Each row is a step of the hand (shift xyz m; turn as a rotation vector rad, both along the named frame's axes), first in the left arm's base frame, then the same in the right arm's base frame.
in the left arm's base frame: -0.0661 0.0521 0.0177 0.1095 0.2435 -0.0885
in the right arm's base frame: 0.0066 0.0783 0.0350 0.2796 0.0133 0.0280
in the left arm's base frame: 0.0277 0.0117 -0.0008 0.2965 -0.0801 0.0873
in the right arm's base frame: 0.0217 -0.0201 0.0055 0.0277 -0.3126 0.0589
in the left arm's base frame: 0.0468 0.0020 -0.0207 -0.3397 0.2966 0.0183
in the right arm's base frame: 0.0300 -0.0384 -0.0157 0.0866 0.4246 0.1262
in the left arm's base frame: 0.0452 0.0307 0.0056 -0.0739 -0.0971 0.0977
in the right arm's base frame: 0.0420 -0.0290 0.0202 -0.1495 0.0129 0.0439
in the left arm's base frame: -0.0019 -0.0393 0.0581 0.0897 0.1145 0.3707
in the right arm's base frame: -0.0559 -0.0227 0.0359 -0.0171 -0.0876 0.3881
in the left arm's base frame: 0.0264 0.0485 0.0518 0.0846 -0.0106 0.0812
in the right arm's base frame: 0.0299 -0.0115 0.0686 -0.0047 -0.0923 0.0729
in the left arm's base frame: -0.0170 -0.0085 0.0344 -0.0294 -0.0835 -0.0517
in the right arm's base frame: -0.0280 0.0069 0.0267 -0.0595 -0.0001 -0.0835
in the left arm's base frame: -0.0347 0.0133 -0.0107 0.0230 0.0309 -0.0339
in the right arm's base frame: 0.0001 0.0383 -0.0057 0.0485 -0.0032 -0.0165
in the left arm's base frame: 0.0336 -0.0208 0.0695 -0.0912 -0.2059 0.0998
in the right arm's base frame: -0.0302 -0.0488 0.0557 -0.2458 -0.0161 -0.0010
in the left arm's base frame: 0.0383 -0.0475 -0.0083 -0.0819 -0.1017 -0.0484
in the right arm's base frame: -0.0186 -0.0527 -0.0258 -0.0981 0.0393 -0.0906
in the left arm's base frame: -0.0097 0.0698 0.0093 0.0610 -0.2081 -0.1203
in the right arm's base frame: 0.0486 0.0359 0.0375 -0.0940 -0.1225 -0.1940
